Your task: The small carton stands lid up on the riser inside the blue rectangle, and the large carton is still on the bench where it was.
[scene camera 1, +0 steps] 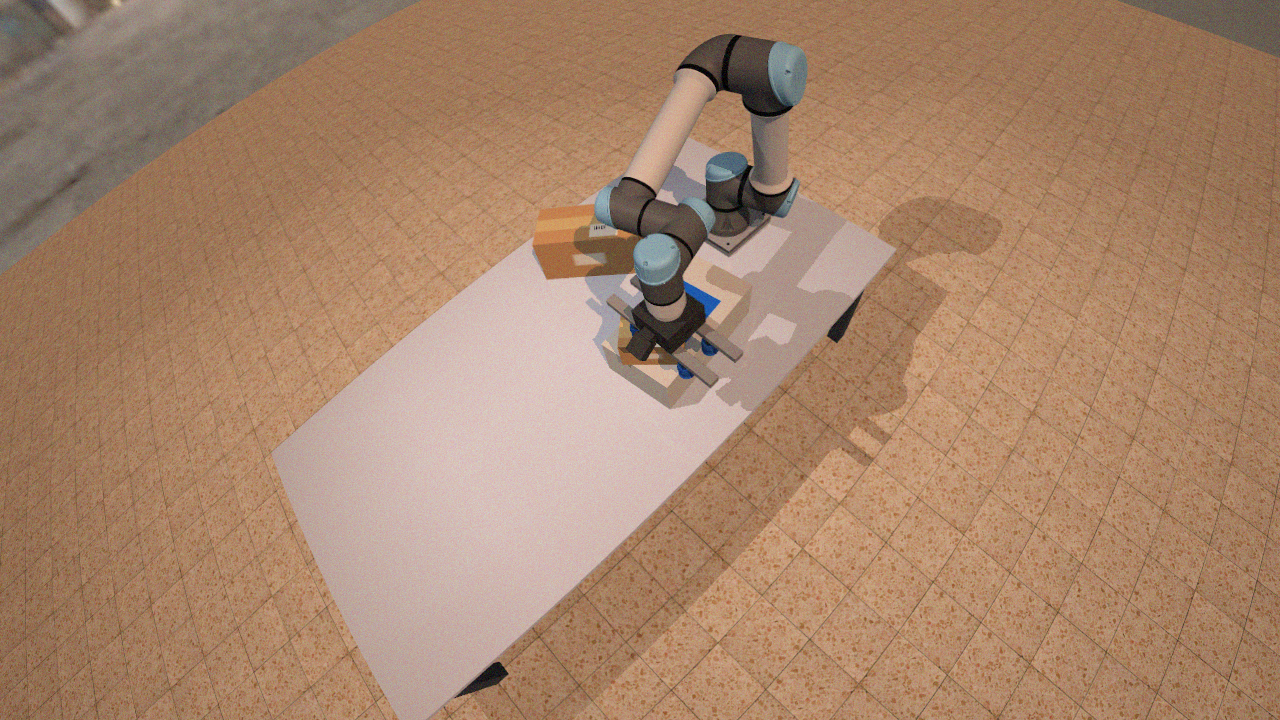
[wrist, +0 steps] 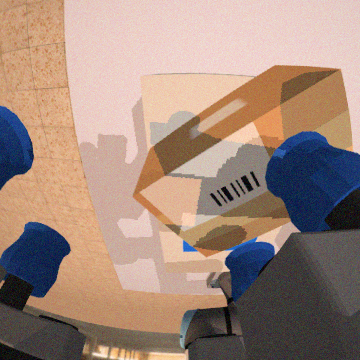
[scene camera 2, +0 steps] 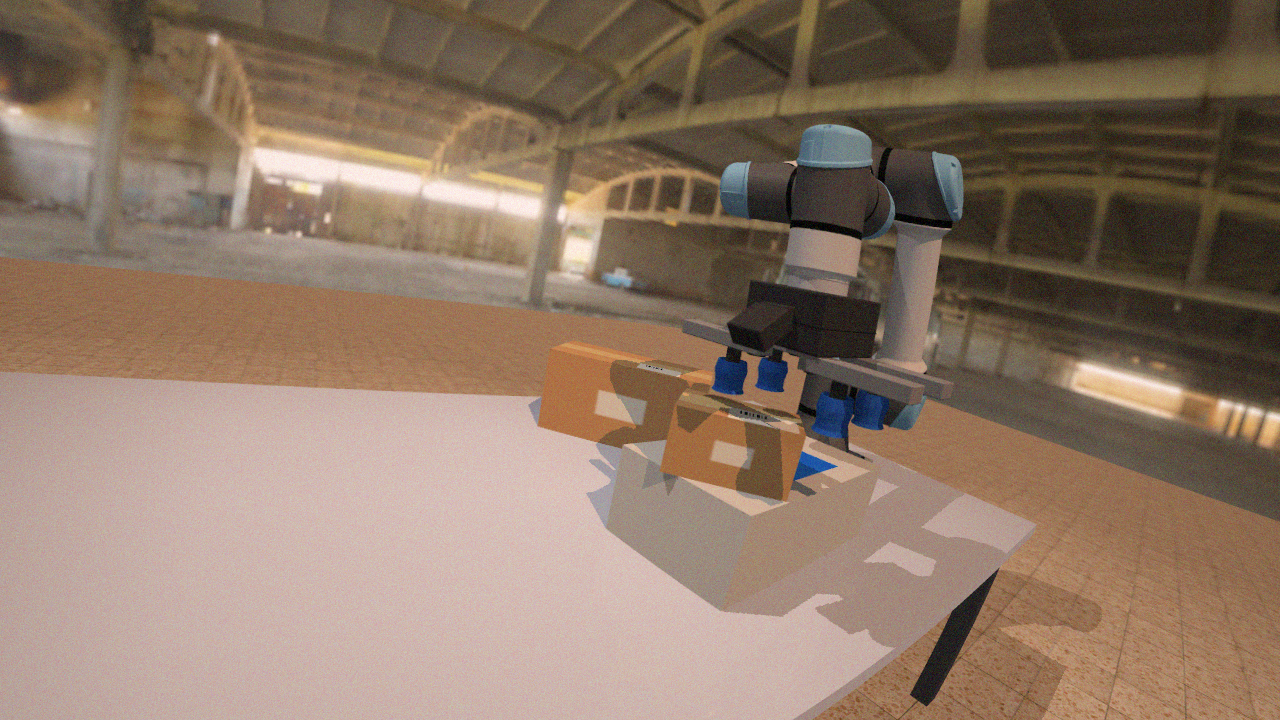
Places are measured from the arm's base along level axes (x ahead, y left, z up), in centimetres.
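Pixels of known places: hand, tool point: (wrist: 144, 215) (scene camera 2: 796, 406); arm's base, link origin: (scene camera 1: 725, 219).
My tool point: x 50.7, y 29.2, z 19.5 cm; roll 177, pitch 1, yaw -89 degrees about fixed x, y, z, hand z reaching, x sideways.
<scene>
For each thing: its top centre in the pictures, then the offset to it from my tool point. Level surfaces: height alone.
- small carton, top centre: (wrist: 260, 192) (scene camera 2: 742, 410) (scene camera 1: 651, 328) dx +0.2, dy -7.2, dz -2.7 cm
- pale riser, top centre: (scene camera 2: 770, 458) (wrist: 226, 217) (scene camera 1: 679, 313) dx -10.7, dy -9.8, dz -10.6 cm
- blue rectangle, top centre: (scene camera 2: 770, 458) (wrist: 226, 217) (scene camera 1: 679, 313) dx -10.7, dy -9.8, dz -10.6 cm
- large carton, top centre: (scene camera 2: 635, 360) (scene camera 1: 586, 221) dx -14.3, dy -50.1, dz -7.1 cm
- bench, surface height: dz -22.6 cm
The small carton (scene camera 1: 629, 353) (scene camera 2: 698, 447) (wrist: 235, 190) rests lid up on the pale riser (scene camera 1: 666, 391) (scene camera 2: 680, 528) (wrist: 160, 90), turned at an angle to its edges. The blue rectangle (scene camera 1: 702, 300) (scene camera 2: 814, 465) (wrist: 189, 246) shows at the carton's side toward the arm's base; anything under the carton is hidden. The large carton (scene camera 1: 572, 259) (scene camera 2: 572, 402) stands on the bench (scene camera 1: 447, 429) (scene camera 2: 268, 537) behind the riser in scene camera 2. My gripper (scene camera 1: 671, 349) (scene camera 2: 801, 394) (wrist: 155, 210) is open, its suction cups above and partly beside the small carton, holding nothing.
The arm's base (scene camera 1: 729, 223) stands on the bench beyond the riser. The large carton is close to the riser's side. A bench edge runs near the riser's other side, with tiled floor (scene camera 1: 984, 537) beyond it.
</scene>
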